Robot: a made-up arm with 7 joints.
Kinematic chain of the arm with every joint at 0, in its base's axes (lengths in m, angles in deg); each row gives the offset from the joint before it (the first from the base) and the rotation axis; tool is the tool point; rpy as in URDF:
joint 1: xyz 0 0 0 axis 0.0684 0.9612 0.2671
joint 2: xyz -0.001 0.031 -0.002 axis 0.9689 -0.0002 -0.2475
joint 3: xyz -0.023 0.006 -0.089 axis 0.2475 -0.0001 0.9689
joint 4: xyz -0.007 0 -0.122 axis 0.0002 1 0
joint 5: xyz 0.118 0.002 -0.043 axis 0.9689 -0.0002 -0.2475
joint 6: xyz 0.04 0 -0.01 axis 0.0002 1 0
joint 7: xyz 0.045 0 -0.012 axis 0.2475 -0.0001 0.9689
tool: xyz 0 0 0 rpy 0 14.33 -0.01
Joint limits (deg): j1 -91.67..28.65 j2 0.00..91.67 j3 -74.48..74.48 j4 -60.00..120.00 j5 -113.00..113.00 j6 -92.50..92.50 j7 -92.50..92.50
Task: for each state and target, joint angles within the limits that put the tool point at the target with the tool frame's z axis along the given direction. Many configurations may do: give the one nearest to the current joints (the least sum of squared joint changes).
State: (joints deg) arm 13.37 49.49 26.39 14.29 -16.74 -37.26 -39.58
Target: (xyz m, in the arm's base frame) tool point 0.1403 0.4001 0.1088 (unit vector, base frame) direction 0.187 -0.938 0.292
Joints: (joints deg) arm -30.25 91.67 32.09 63.73 0.82 -37.24 -39.57
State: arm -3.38 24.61 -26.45 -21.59 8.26 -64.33 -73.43
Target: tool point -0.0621 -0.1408 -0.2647 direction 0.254 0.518 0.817
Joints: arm 25.11 2.02 -63.56 15.77 -2.55 -53.41 -73.43
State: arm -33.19 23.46 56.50 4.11 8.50 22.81 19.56
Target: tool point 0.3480 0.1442 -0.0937 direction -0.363 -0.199 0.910
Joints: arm -53.51 11.79 34.53 21.71 12.40 -7.69 19.56
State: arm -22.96 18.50 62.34 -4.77 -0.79 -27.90 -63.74
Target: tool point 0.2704 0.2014 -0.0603 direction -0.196 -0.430 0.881
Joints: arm -41.24 17.39 39.98 -5.97 18.48 11.84 -63.74
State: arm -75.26 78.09 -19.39 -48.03 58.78 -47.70 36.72
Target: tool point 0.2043 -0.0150 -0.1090 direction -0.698 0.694 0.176
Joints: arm -66.47 54.56 -71.26 -17.34 25.13 -68.44 36.72
